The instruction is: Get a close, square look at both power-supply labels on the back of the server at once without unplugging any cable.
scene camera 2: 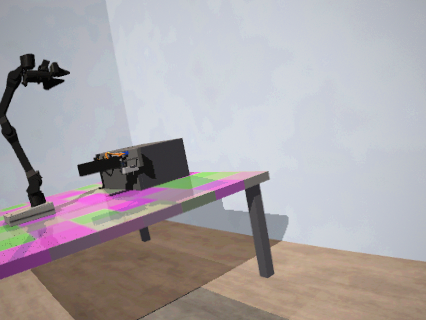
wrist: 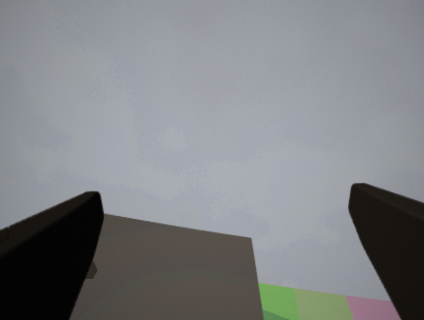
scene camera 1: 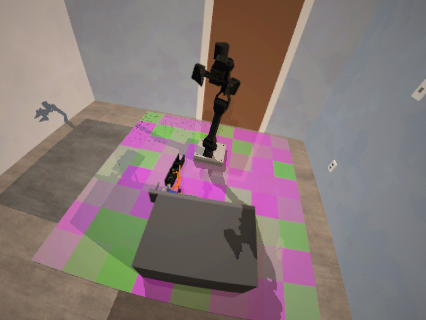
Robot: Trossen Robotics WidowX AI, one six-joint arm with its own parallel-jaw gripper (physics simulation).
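Frame: origin at the arm's base, x ahead, y left, z up, level; metres.
Where they show: gripper, between the fingertips: [scene camera 2: 67, 76] [wrist: 227, 201] [scene camera 1: 213, 90]; arm's base, origin of its link: [scene camera 2: 38, 204] [scene camera 1: 208, 153].
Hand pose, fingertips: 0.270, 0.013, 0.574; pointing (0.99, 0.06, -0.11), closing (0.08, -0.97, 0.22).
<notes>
Each offset is from my fingertips to the top centre of the thing, as dx, dy, dz. "pt": to the spot under its first point.
The server, a dark grey box [scene camera 1: 197, 240] [scene camera 2: 167, 162] [wrist: 175, 275], sits on the checkered table [scene camera 1: 291, 170] [scene camera 2: 198, 201] [wrist: 277, 300]. In the wrist view its top fills part of the lower middle. Its cabled back faces the arm's base. Orange cables @(pt +0.061, -0.114, -0.452) [scene camera 1: 178, 175] [scene camera 2: 115, 154] run along a black bar @(+0.032, -0.143, -0.416) [scene camera 1: 172, 172] [scene camera 2: 92, 167] that sticks out from one end of that back. The power-supply labels cannot be made out in any view. My gripper [scene camera 1: 215, 80] [scene camera 2: 65, 76] [wrist: 227, 201] is open and empty, high above the table and well above the server's top.
The arm's pale base [scene camera 1: 210, 159] [scene camera 2: 30, 215] stands on the table on the server's cabled side. A thin grey cable [scene camera 2: 80, 195] lies on the table between base and server. A brown door [scene camera 1: 250, 65] and walls stand around the table.
</notes>
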